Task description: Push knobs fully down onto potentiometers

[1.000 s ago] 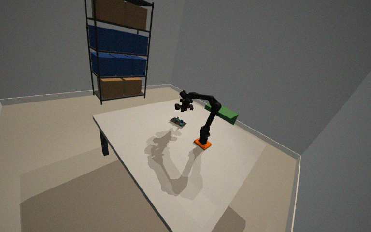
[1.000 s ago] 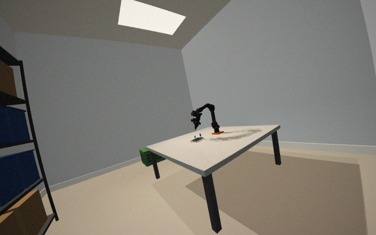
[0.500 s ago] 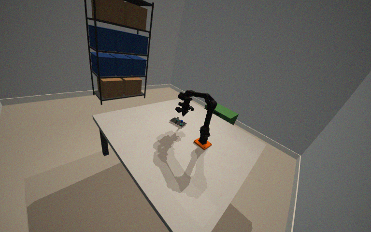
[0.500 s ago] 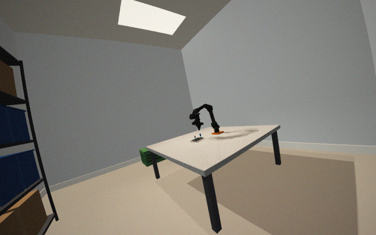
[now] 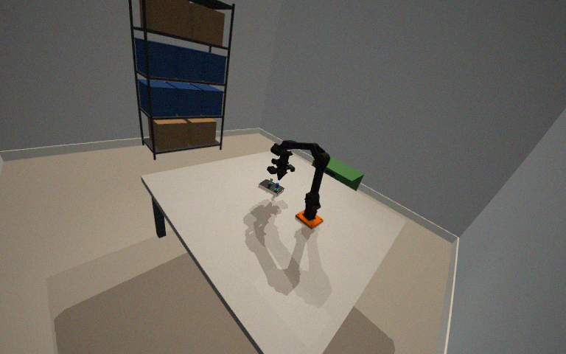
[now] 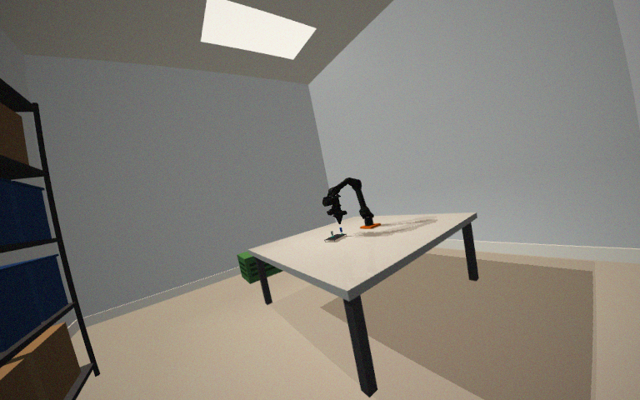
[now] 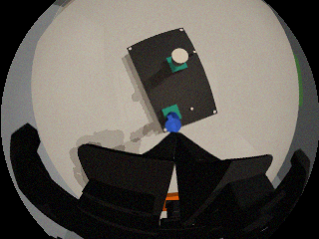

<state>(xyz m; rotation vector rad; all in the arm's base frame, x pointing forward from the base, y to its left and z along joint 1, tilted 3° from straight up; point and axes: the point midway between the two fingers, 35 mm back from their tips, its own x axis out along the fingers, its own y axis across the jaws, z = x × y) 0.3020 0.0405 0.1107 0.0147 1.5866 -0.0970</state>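
Now: gripper tip 4 cm above the blue knob. The rest, counted from my gripper tip: white knob (8 cm ahead, 5 cm below).
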